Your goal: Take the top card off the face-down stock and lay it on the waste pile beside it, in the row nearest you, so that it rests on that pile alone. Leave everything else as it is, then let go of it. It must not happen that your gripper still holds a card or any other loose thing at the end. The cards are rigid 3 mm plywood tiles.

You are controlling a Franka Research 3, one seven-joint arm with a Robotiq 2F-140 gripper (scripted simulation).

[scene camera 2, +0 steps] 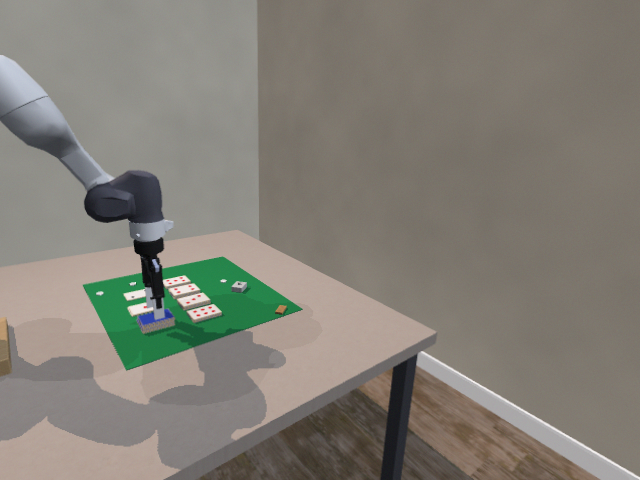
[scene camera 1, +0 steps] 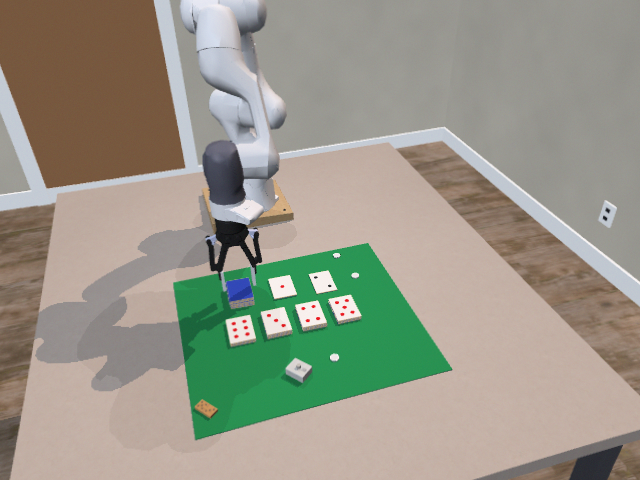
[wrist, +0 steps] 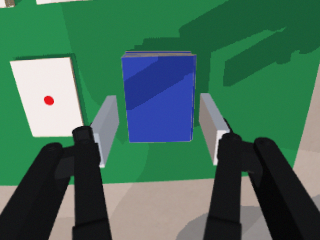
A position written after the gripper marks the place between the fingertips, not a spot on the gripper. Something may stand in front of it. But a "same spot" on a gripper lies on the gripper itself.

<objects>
gripper: scene camera 2; scene camera 1; wrist 158, 108
same spot on green mat: (scene camera 2: 257, 304) = (scene camera 1: 240, 386)
same spot on gripper: (scene camera 2: 158, 294) = (scene camera 1: 209, 261)
</objects>
